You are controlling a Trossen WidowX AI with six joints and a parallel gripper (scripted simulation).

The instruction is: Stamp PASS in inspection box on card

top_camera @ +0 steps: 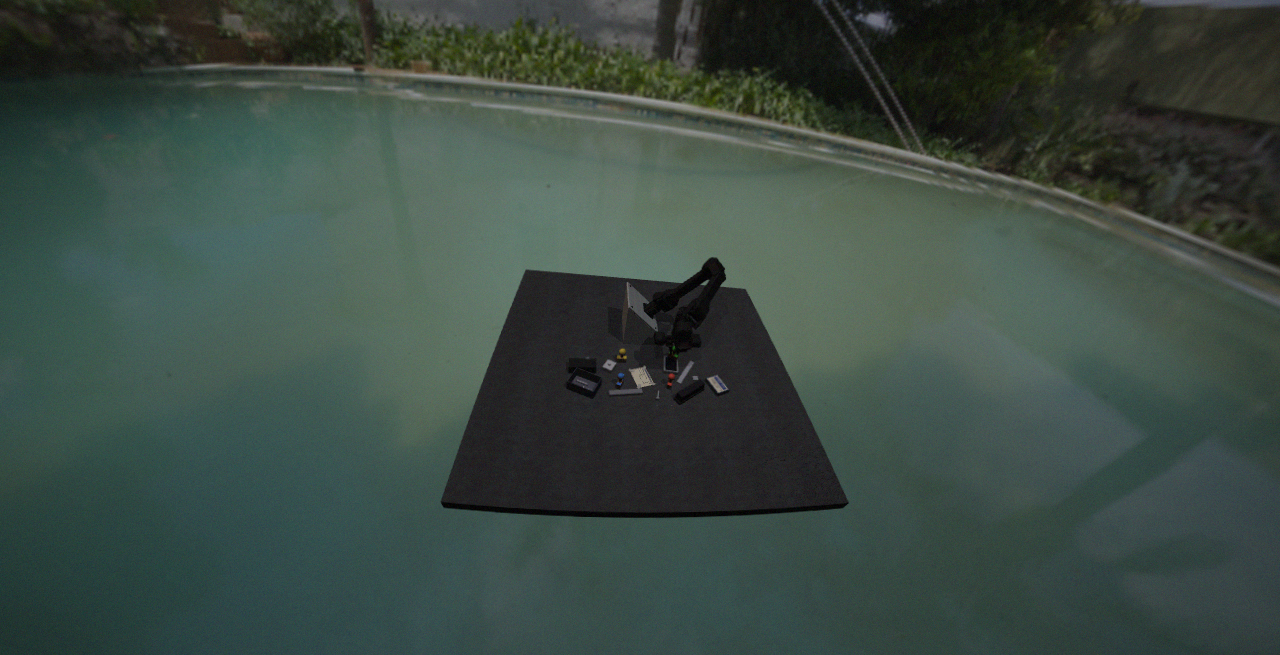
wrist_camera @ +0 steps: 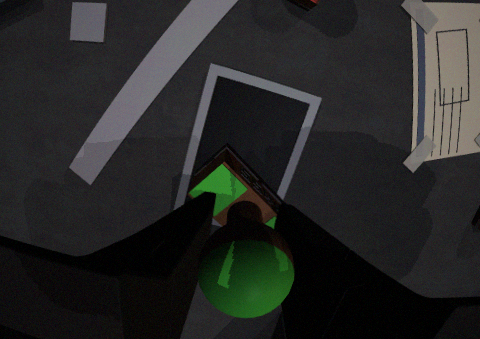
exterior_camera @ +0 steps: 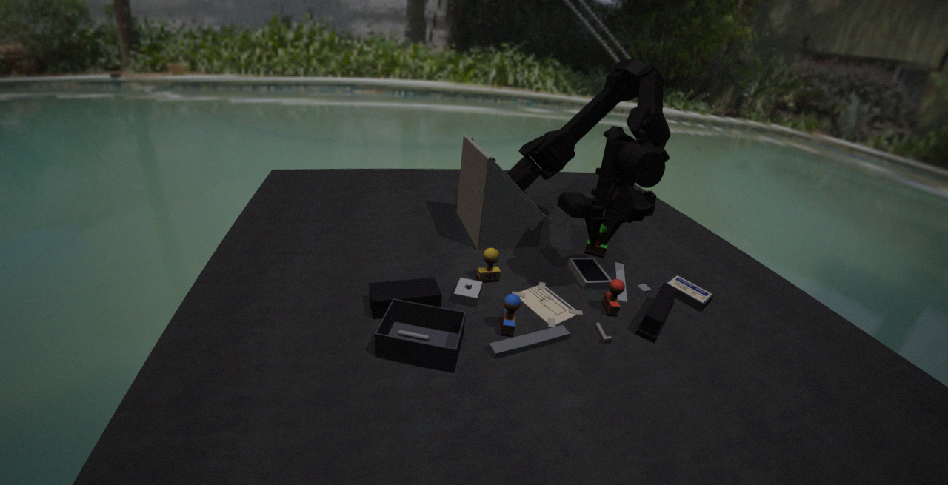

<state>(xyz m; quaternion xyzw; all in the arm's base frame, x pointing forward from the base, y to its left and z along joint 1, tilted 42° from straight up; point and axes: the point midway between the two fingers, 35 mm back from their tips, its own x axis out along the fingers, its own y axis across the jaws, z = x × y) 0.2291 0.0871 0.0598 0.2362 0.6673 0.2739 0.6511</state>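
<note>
Right now my gripper tip is 7 cm short of the cream card, 12 cm to the left of it and 8 cm above it. The rest, counted from my gripper tip: strip (2 cm ahead, 7 cm to the left, 7 cm below); ink pad (7 cm below); green stamp (right at my gripper tip).
</note>
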